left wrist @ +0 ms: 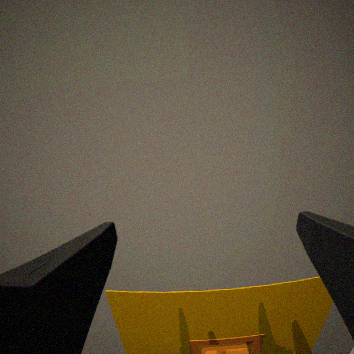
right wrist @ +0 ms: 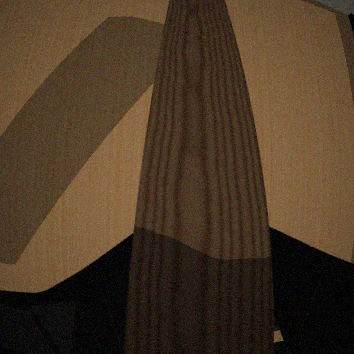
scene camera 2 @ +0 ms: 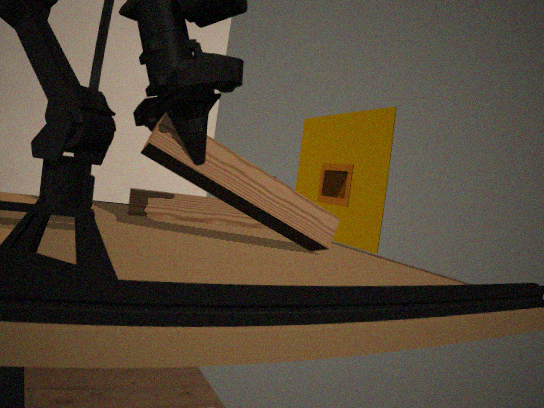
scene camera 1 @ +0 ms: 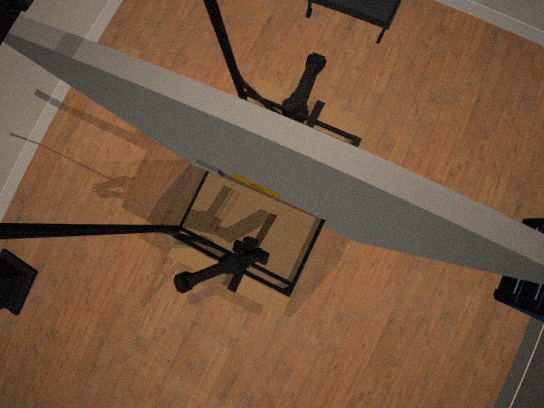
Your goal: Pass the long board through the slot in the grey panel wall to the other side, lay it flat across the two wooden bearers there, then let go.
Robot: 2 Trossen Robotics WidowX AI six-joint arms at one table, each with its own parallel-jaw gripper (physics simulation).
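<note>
My right gripper (scene camera 1: 259,250) (scene camera 2: 195,145) (right wrist: 199,232) is shut on the long board (scene camera 1: 266,227) (scene camera 2: 260,185) (right wrist: 200,150) near one end. In scene camera 2 the board is tilted, its gripped end raised, its other end low over or on the table; contact is unclear. The slot frame (scene camera 2: 350,185) (left wrist: 227,339) is orange, in a yellow plate (scene camera 2: 375,145) (left wrist: 150,315) on the grey panel wall (scene camera 1: 300,150) (scene camera 2: 460,125) (left wrist: 200,125); the board is outside it. My left gripper (left wrist: 208,227) is open and empty, facing the wall's other side. The bearers do not show.
Another wooden piece (scene camera 2: 195,210) lies behind the held board on the table (scene camera 2: 210,265) (right wrist: 305,150). The black base rail (scene camera 2: 300,305) runs along the table's near side. The left arm (scene camera 1: 307,82) stands beyond the wall in scene camera 1.
</note>
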